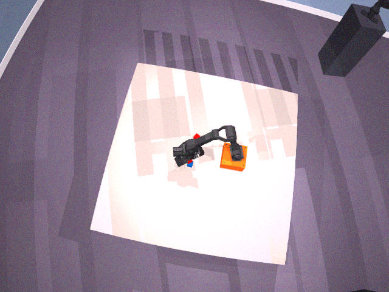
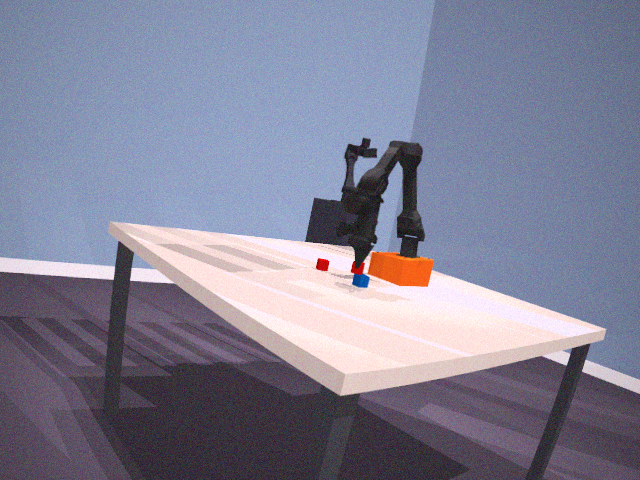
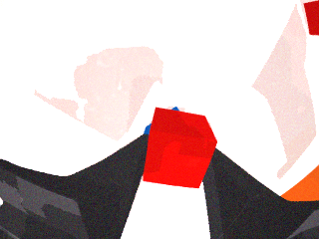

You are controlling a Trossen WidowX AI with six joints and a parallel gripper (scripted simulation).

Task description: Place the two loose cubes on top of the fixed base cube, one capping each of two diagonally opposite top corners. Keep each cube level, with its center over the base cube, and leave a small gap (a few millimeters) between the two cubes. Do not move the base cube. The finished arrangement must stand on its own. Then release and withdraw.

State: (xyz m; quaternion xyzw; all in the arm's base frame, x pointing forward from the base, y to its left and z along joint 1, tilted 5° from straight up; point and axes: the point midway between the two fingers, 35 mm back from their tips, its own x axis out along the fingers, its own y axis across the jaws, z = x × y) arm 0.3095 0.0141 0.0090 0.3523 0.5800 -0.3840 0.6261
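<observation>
My gripper tip is now 4 cm above the blue cube, 2 cm to the right of it and 1 cm past it.
</observation>
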